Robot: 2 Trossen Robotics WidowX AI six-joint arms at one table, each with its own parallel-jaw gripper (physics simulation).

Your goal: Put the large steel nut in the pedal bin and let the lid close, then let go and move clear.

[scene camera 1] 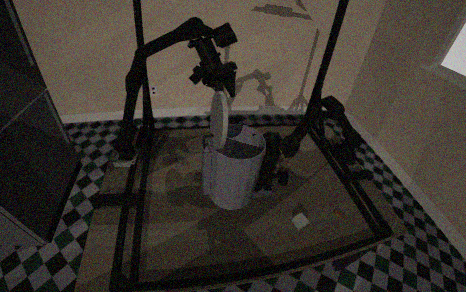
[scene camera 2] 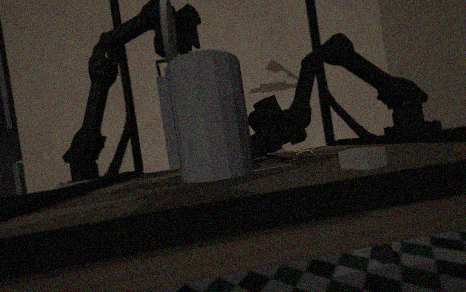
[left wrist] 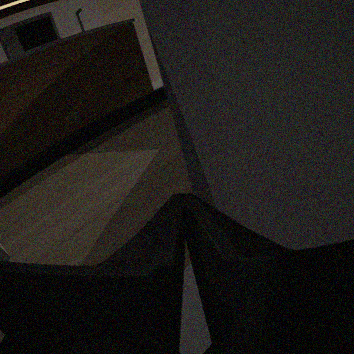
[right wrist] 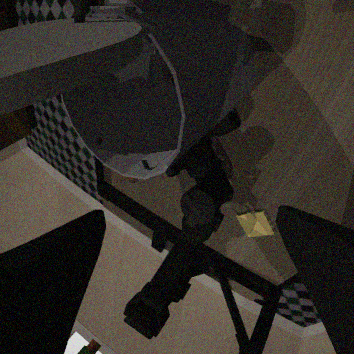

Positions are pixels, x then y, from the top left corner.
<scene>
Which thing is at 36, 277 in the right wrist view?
My right gripper.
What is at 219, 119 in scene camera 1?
A pale bin lid.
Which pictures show my right gripper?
Scene camera 1, scene camera 2 and the right wrist view only.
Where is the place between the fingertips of my left gripper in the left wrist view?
181, 202
</scene>
